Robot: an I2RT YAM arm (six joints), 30 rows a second.
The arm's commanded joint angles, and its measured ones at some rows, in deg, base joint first. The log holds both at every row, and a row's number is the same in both.
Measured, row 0: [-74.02 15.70 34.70 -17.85 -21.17 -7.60]
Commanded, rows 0 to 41: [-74.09 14.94 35.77 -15.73 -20.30 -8.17]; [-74.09 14.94 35.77 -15.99 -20.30 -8.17]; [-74.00 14.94 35.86 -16.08 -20.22 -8.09]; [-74.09 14.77 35.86 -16.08 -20.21 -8.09]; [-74.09 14.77 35.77 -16.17 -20.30 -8.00]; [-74.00 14.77 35.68 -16.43 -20.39 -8.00]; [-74.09 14.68 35.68 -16.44 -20.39 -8.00]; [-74.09 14.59 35.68 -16.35 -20.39 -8.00]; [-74.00 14.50 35.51 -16.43 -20.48 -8.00]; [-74.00 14.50 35.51 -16.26 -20.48 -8.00]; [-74.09 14.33 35.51 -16.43 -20.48 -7.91]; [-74.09 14.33 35.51 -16.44 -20.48 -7.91]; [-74.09 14.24 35.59 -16.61 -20.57 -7.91]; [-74.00 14.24 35.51 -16.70 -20.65 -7.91]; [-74.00 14.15 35.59 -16.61 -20.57 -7.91]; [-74.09 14.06 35.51 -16.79 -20.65 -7.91]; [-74.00 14.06 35.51 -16.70 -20.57 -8.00]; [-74.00 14.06 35.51 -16.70 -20.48 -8.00]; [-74.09 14.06 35.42 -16.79 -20.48 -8.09]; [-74.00 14.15 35.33 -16.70 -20.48 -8.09]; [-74.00 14.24 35.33 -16.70 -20.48 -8.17]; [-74.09 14.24 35.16 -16.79 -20.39 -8.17]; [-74.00 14.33 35.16 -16.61 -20.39 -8.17]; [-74.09 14.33 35.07 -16.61 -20.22 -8.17]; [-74.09 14.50 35.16 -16.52 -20.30 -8.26]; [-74.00 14.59 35.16 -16.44 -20.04 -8.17]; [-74.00 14.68 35.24 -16.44 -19.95 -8.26]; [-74.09 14.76 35.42 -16.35 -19.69 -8.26]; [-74.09 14.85 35.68 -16.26 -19.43 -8.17]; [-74.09 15.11 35.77 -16.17 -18.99 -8.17]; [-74.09 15.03 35.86 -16.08 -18.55 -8.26]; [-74.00 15.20 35.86 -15.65 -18.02 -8.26]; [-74.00 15.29 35.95 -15.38 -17.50 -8.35]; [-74.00 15.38 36.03 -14.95 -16.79 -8.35]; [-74.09 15.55 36.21 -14.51 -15.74 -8.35]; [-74.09 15.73 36.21 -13.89 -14.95 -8.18]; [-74.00 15.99 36.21 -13.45 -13.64 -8.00]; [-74.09 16.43 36.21 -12.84 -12.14 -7.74]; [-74.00 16.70 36.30 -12.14 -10.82 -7.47]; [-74.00 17.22 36.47 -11.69 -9.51 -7.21]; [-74.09 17.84 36.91 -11.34 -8.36 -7.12]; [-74.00 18.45 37.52 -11.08 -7.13 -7.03]
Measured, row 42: [-74.02 16.60 34.70 -17.63 -13.69 -7.51]
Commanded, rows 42 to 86: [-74.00 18.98 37.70 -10.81 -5.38 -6.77]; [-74.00 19.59 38.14 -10.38 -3.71 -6.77]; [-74.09 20.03 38.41 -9.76 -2.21 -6.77]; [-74.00 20.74 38.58 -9.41 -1.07 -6.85]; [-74.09 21.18 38.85 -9.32 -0.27 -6.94]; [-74.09 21.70 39.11 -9.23 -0.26 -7.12]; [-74.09 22.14 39.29 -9.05 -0.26 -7.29]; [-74.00 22.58 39.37 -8.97 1.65 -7.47]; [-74.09 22.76 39.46 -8.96 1.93 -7.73]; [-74.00 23.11 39.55 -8.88 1.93 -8.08]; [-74.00 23.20 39.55 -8.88 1.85 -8.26]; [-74.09 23.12 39.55 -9.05 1.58 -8.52]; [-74.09 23.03 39.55 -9.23 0.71 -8.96]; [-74.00 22.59 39.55 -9.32 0.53 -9.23]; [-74.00 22.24 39.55 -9.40 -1.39 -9.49]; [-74.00 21.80 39.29 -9.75 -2.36 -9.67]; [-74.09 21.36 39.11 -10.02 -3.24 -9.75]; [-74.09 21.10 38.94 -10.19 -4.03 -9.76]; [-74.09 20.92 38.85 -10.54 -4.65 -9.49]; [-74.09 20.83 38.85 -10.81 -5.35 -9.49]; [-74.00 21.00 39.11 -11.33 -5.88 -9.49]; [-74.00 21.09 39.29 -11.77 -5.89 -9.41]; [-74.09 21.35 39.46 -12.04 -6.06 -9.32]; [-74.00 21.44 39.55 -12.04 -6.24 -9.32]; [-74.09 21.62 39.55 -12.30 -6.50 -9.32]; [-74.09 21.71 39.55 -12.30 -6.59 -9.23]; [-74.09 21.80 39.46 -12.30 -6.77 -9.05]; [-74.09 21.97 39.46 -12.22 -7.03 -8.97]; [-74.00 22.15 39.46 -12.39 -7.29 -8.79]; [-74.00 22.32 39.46 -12.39 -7.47 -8.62]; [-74.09 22.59 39.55 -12.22 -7.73 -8.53]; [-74.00 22.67 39.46 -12.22 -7.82 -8.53]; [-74.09 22.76 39.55 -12.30 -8.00 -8.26]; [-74.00 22.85 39.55 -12.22 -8.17 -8.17]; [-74.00 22.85 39.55 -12.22 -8.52 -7.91]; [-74.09 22.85 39.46 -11.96 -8.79 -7.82]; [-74.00 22.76 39.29 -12.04 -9.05 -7.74]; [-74.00 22.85 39.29 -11.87 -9.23 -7.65]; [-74.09 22.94 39.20 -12.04 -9.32 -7.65]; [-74.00 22.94 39.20 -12.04 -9.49 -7.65]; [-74.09 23.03 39.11 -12.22 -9.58 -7.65]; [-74.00 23.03 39.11 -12.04 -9.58 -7.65]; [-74.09 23.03 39.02 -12.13 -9.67 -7.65]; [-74.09 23.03 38.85 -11.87 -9.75 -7.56]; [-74.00 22.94 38.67 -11.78 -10.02 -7.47]
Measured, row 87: [-74.02 22.96 36.75 -15.00 -8.60 -8.54]
